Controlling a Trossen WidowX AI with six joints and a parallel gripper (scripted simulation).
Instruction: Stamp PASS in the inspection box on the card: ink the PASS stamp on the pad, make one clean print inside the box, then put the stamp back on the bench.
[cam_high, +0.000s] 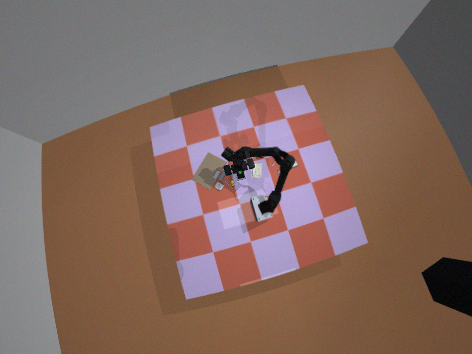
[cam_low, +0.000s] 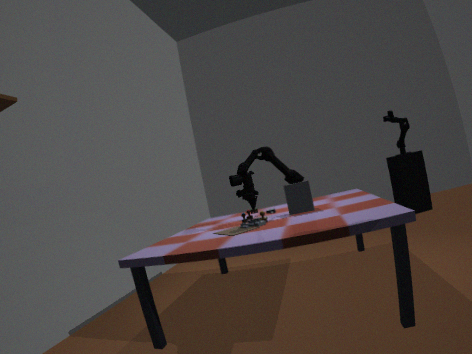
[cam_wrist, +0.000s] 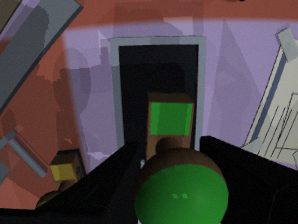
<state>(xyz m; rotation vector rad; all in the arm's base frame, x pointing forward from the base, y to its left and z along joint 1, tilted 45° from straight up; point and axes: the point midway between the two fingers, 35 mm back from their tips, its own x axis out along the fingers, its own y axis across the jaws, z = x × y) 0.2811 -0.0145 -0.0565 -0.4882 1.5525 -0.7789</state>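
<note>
The dark ink pad lies 7 cm below my gripper tip. Also, from my gripper tip: yellow-topped stamp (8 cm to the left, 6 cm below, 5 cm behind); green-topped stamp (right at my gripper tip); blue-topped stamp (7 cm ahead, 6 cm to the right, 6 cm below).
</note>
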